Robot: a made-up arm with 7 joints. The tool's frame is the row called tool. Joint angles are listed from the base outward.
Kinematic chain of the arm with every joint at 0, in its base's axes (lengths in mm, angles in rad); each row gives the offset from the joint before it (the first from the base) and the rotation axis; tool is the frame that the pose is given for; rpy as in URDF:
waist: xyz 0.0 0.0 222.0 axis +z
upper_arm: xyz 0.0 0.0 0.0 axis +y
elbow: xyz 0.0 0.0 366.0 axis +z
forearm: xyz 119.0 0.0 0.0 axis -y
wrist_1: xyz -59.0 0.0 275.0 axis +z
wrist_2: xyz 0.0 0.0 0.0 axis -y
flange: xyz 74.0 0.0 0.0 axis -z
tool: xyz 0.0 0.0 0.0 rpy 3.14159 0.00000 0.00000
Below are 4 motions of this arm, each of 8 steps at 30 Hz.
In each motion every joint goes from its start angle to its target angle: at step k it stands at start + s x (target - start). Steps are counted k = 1, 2, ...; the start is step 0. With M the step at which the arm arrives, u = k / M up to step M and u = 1 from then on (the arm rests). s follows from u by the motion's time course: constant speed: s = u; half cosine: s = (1 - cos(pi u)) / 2; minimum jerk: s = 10 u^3 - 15 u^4 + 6 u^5.
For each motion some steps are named. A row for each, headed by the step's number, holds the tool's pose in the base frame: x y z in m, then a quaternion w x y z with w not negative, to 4 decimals.
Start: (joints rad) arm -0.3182 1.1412 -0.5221 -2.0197 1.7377 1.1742 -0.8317
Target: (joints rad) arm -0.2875 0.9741 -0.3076 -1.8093 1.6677 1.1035 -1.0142
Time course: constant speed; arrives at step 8
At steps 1, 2, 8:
1: 0.3556 -0.3178 -0.0297 0.6985 -0.5829 0.4141 -0.0284
2: 0.3756 -0.3109 -0.0226 0.7121 -0.5894 0.3796 -0.0358
8: 0.4877 -0.2581 0.0414 0.7742 -0.6053 0.1640 -0.0856

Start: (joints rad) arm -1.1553 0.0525 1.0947 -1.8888 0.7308 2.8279 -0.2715
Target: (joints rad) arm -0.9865 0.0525 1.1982 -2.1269 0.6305 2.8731 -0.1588
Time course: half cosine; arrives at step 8
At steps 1, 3, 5, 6, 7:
1: 0.4418 -0.0864 0.5849 0.1987 -0.8578 0.1741 -0.4408
3: 0.4458 -0.0517 0.5668 0.2059 -0.8760 0.1529 -0.4085
5: 0.4450 -0.0027 0.5412 0.2120 -0.8994 0.1201 -0.3628
6: 0.4423 0.0178 0.5305 0.2132 -0.9085 0.1052 -0.3436
7: 0.4398 0.0314 0.5233 0.2135 -0.9143 0.0950 -0.3308

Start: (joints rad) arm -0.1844 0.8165 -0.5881 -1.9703 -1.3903 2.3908 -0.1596
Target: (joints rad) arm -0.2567 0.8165 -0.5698 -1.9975 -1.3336 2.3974 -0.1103
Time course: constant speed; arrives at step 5
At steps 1, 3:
1: 0.4447 -0.2951 0.1364 0.3833 0.7695 0.3194 -0.3988
3: 0.4357 -0.3046 0.1340 0.3730 0.7839 0.2957 -0.3986

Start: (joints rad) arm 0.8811 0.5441 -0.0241 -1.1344 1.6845 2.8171 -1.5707
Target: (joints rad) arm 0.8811 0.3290 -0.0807 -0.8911 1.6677 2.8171 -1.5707
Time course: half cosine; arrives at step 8
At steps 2, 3, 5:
2: 0.4328 0.3968 0.5229 0.4202 -0.6104 -0.3625 -0.5652
3: 0.4264 0.3843 0.5553 0.4239 -0.5852 -0.3566 -0.5922
5: 0.4057 0.3491 0.6286 0.4300 -0.5228 -0.3405 -0.6526

